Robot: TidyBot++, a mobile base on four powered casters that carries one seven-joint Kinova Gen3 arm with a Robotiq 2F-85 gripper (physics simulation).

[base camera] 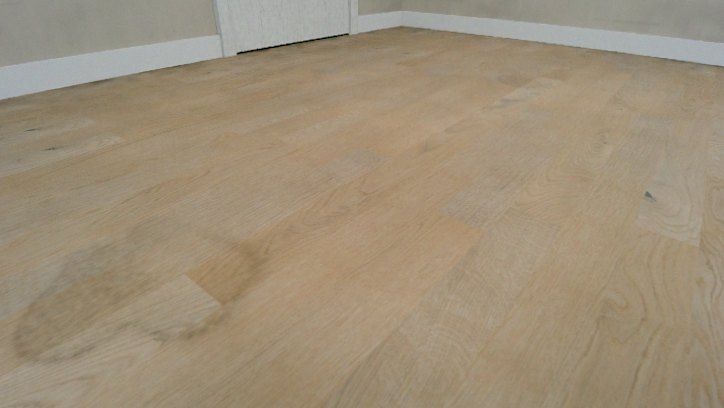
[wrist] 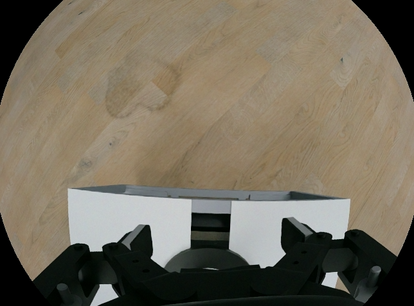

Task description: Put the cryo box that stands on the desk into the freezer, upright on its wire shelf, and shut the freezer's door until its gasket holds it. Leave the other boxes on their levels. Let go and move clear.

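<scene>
My gripper is open, with its two black fingers wide apart and nothing between them. It shows at the bottom of the wrist view, above the white top of the robot's base. The cryo box, the desk, the freezer with its wire shelf and door, and the other boxes do not show in the base camera view or in the wrist view.
A wooden floor stretches ahead of the base. A white room door stands in the wall at the back left. White skirting boards run along the walls. The white base top lies below the fingers.
</scene>
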